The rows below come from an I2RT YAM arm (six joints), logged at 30 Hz.
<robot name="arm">
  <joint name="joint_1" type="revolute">
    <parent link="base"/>
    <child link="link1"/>
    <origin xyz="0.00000 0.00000 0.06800" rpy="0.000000 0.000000 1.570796"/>
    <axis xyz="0 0 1"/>
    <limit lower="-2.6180" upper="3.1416"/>
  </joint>
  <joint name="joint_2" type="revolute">
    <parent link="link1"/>
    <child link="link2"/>
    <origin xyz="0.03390 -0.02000 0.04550" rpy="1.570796 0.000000 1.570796"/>
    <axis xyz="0 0 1"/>
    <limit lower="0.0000" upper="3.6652"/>
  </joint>
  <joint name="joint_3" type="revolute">
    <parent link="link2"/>
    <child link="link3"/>
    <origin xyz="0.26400 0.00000 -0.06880" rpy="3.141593 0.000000 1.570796"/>
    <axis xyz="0 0 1"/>
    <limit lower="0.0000" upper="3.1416"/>
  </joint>
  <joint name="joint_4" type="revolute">
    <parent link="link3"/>
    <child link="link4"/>
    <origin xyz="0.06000 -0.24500 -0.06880" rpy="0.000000 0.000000 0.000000"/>
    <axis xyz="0 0 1"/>
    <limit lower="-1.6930" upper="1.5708"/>
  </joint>
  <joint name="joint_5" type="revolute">
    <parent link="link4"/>
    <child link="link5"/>
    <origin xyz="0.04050 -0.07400 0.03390" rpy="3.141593 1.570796 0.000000"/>
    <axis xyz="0 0 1"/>
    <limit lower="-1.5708" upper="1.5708"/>
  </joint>
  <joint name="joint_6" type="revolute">
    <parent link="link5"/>
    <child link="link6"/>
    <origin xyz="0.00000 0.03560 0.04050" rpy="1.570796 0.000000 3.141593"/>
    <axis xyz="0 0 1"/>
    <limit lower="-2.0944" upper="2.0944"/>
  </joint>
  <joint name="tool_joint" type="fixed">
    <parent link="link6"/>
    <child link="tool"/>
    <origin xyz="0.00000 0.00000 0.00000" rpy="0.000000 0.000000 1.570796"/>
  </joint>
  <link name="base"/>
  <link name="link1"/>
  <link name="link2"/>
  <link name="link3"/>
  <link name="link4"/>
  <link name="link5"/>
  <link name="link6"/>
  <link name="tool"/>
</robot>
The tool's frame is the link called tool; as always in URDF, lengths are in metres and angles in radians.
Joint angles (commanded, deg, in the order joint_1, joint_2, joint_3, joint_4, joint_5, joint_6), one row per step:
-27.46 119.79 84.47 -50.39 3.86 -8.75
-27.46 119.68 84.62 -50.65 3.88 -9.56
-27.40 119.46 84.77 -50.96 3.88 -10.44
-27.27 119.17 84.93 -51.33 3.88 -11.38
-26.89 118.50 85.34 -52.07 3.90 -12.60
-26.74 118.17 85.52 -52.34 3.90 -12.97
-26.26 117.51 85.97 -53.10 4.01 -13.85
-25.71 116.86 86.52 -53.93 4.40 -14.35
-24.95 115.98 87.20 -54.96 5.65 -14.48
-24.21 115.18 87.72 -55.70 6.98 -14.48
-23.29 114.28 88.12 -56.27 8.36 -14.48
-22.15 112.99 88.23 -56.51 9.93 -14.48
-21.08 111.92 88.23 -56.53 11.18 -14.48
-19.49 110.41 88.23 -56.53 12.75 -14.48
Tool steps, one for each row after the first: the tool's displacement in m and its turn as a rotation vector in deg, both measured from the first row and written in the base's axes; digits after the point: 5 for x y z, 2 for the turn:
-0.00003 0.00000 0.00132 -0.05 0.09 0.80
0.00001 0.00045 0.00335 -0.11 0.12 1.74
0.00014 0.00138 0.00587 -0.18 0.13 2.80
0.00095 0.00388 0.01188 -0.41 -0.04 4.40
0.00129 0.00486 0.01476 -0.54 -0.21 4.91
0.00231 0.00795 0.02088 -0.84 -0.38 6.26
0.00352 0.01129 0.02738 -1.38 -0.47 7.27
0.00476 0.01559 0.03597 -2.73 -0.32 8.03
0.00584 0.01974 0.04341 -4.17 -0.21 8.62
0.00708 0.02511 0.05101 -5.72 -0.24 9.37
0.00792 0.03209 0.05989 -7.64 -0.60 10.27
0.00878 0.03869 0.06687 -9.21 -1.04 11.11
0.00986 0.04864 0.07666 -11.25 -1.83 12.37

